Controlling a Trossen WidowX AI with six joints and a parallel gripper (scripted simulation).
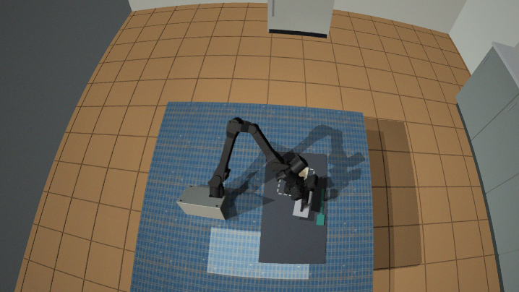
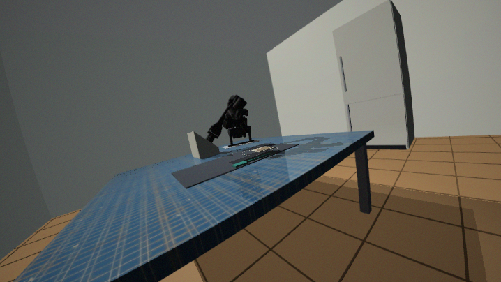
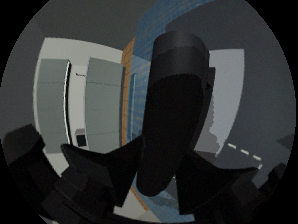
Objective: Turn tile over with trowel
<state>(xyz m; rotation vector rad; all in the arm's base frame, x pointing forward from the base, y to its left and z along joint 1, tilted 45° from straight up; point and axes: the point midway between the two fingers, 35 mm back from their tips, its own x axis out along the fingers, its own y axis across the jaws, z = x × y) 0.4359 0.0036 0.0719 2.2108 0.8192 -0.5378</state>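
My gripper tip is now 80 mm short of the teal trowel, 60 mm to the left of it and 120 mm above it. From my gripper tip the other things lie so: white tile 60 mm behind, 140 mm to the left, 120 mm below.
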